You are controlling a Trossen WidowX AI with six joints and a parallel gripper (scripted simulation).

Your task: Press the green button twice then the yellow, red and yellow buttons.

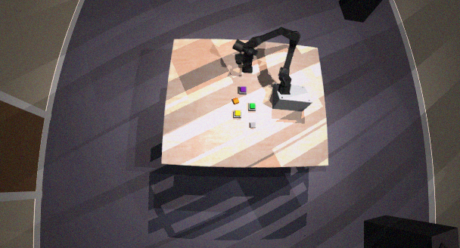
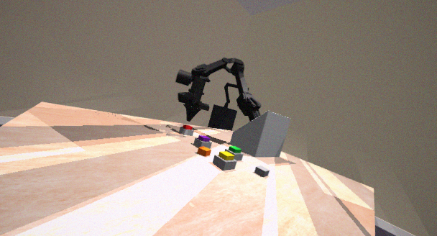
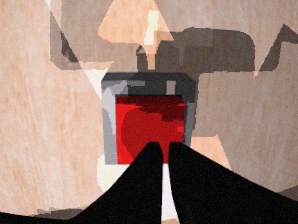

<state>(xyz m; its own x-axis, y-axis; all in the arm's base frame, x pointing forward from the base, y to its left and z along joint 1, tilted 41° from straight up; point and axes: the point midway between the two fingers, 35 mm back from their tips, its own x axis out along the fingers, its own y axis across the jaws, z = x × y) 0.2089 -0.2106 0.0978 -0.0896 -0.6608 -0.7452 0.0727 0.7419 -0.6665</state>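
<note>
Right now the red button is 3 cm below my gripper tip. The rest, counted from my gripper tip: orange block (8 cm ahead, 23 cm to the left, 5 cm below); then purple button (3 cm ahead, 16 cm to the left, 3 cm below); then green button (3 cm behind, 28 cm to the left, 3 cm below).
</note>
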